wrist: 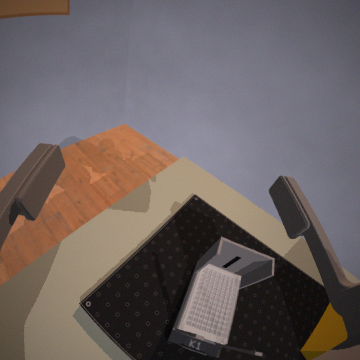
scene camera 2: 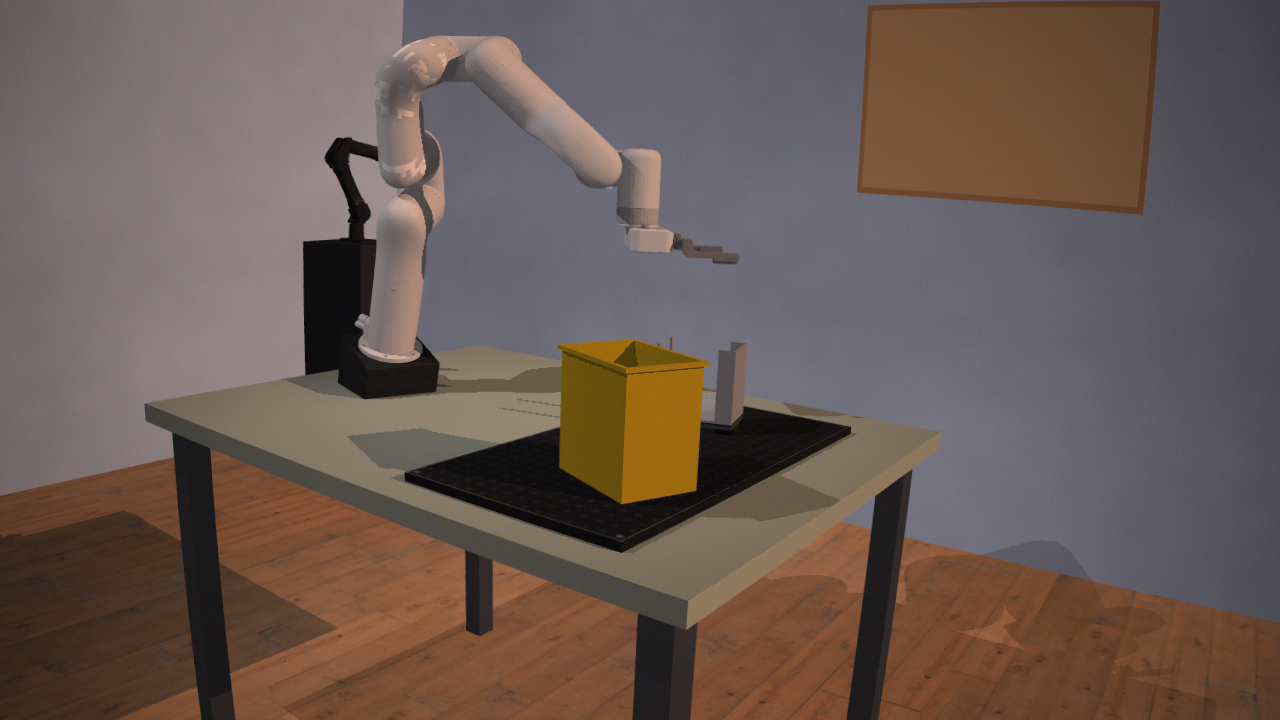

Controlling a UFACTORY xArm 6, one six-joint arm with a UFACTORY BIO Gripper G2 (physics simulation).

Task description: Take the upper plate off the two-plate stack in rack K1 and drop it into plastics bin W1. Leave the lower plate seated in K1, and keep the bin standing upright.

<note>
I see my gripper (scene camera 2: 729, 255), a yellow bin W1 (scene camera 2: 630, 419) and a grey upright piece (scene camera 2: 725, 358).
My gripper also shows in the wrist view (wrist: 177, 168).
</note>
